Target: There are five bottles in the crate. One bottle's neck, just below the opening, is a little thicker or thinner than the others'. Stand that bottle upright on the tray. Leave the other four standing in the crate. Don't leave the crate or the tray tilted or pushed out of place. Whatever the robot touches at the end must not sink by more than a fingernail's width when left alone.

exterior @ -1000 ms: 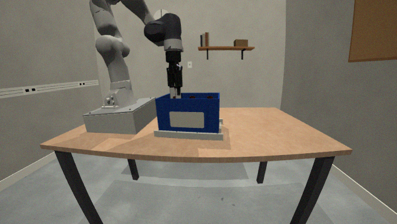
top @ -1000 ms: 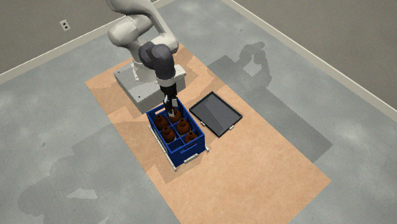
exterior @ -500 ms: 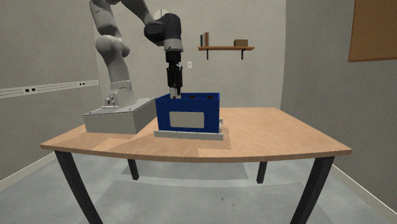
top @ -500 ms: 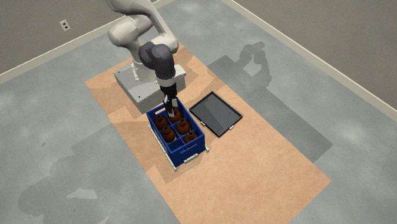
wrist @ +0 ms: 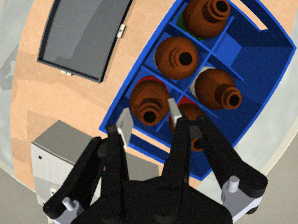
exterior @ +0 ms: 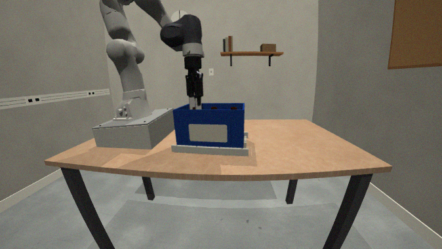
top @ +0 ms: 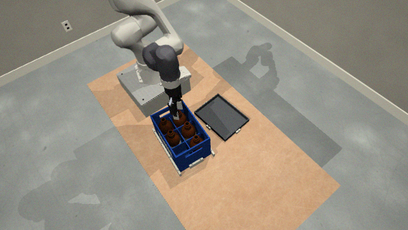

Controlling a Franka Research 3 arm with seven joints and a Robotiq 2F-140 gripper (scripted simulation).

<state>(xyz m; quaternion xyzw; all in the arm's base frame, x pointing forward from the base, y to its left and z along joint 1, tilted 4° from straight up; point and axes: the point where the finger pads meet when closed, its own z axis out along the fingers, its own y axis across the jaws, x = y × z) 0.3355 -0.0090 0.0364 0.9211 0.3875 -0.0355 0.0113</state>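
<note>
The bottle lies 9 cm below my hand and 8 cm to the right of it. Round my hand: blue crate 9 cm below, 9 cm ahead, 4 cm to the right; then dark grey tray 23 cm to the left, 16 cm below, 6 cm ahead.
</note>
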